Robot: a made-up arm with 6 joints. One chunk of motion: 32 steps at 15 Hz.
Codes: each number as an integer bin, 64 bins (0 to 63) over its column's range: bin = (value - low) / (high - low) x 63, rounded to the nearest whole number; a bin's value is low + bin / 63 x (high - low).
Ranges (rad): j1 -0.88..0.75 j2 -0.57..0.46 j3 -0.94..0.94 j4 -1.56..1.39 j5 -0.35..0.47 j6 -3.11..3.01
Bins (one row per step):
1: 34 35 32 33 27 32
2: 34 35 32 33 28 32
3: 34 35 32 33 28 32
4: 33 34 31 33 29 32
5: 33 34 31 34 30 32
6: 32 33 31 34 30 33
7: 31 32 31 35 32 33
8: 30 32 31 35 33 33
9: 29 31 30 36 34 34
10: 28 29 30 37 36 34
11: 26 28 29 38 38 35
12: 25 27 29 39 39 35
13: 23 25 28 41 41 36
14: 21 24 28 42 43 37
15: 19 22 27 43 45 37
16: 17 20 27 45 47 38
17: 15 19 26 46 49 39
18: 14 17 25 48 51 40
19: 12 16 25 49 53 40
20: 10 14 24 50 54 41
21: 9 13 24 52 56 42
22: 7 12 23 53 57 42
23: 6 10 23 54 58 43
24: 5 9 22 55 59 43
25: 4 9 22 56 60 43
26: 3 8 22 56 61 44
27: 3 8 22 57 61 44
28: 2 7 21 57 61 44
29: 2 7 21 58 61 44
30: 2 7 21 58 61 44
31: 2 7 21 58 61 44
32: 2 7 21 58 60 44
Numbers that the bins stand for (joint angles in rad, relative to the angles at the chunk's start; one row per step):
1: -0.0003 0.0022 0.0149 -0.0148 0.0014 -0.0014
2: -0.0003 0.0022 0.0149 -0.0148 0.0144 -0.0014
3: -0.0003 0.0022 0.0149 -0.0148 0.0144 -0.0014
4: -0.0262 -0.0141 -0.0149 -0.0148 0.0275 -0.0014
5: -0.0262 -0.0141 -0.0149 0.0321 0.0405 -0.0014
6: -0.0521 -0.0305 -0.0149 0.0321 0.0405 0.0957
7: -0.0779 -0.0468 -0.0149 0.0789 0.0665 0.0957
8: -0.1038 -0.0468 -0.0149 0.0789 0.0795 0.0957
9: -0.1297 -0.0632 -0.0448 0.1257 0.0925 0.1929
10: -0.1556 -0.0959 -0.0448 0.1725 0.1186 0.1929
11: -0.2073 -0.1122 -0.0746 0.2194 0.1446 0.2900
12: -0.2332 -0.1286 -0.0746 0.2662 0.1576 0.2900
13: -0.2849 -0.1613 -0.1044 0.3598 0.1837 0.3871
14: -0.3367 -0.1776 -0.1044 0.4067 0.2097 0.4843
15: -0.3884 -0.2103 -0.1343 0.4535 0.2357 0.4843
16: -0.4402 -0.2430 -0.1343 0.5471 0.2617 0.5814
17: -0.4919 -0.2594 -0.1641 0.5940 0.2878 0.6786
18: -0.5178 -0.2921 -0.1940 0.6876 0.3138 0.7757
19: -0.5695 -0.3084 -0.1940 0.7344 0.3398 0.7757
20: -0.6213 -0.3411 -0.2238 0.7813 0.3529 0.8729
21: -0.6471 -0.3575 -0.2238 0.8749 0.3789 0.9700
22: -0.6989 -0.3738 -0.2537 0.9217 0.3919 0.9700
23: -0.7248 -0.4065 -0.2537 0.9686 0.4049 1.0671
24: -0.7506 -0.4229 -0.2835 1.0154 0.4179 1.0671
25: -0.7765 -0.4229 -0.2835 1.0622 0.4310 1.0671
26: -0.8024 -0.4392 -0.2835 1.0622 0.4440 1.1643
27: -0.8024 -0.4392 -0.2835 1.1090 0.4440 1.1643
28: -0.8283 -0.4556 -0.3133 1.1090 0.4440 1.1643
29: -0.8283 -0.4556 -0.3133 1.1559 0.4440 1.1643
30: -0.8283 -0.4556 -0.3133 1.1559 0.4440 1.1643
31: -0.8283 -0.4556 -0.3133 1.1559 0.4440 1.1643
32: -0.8283 -0.4556 -0.3133 1.1559 0.4310 1.1643

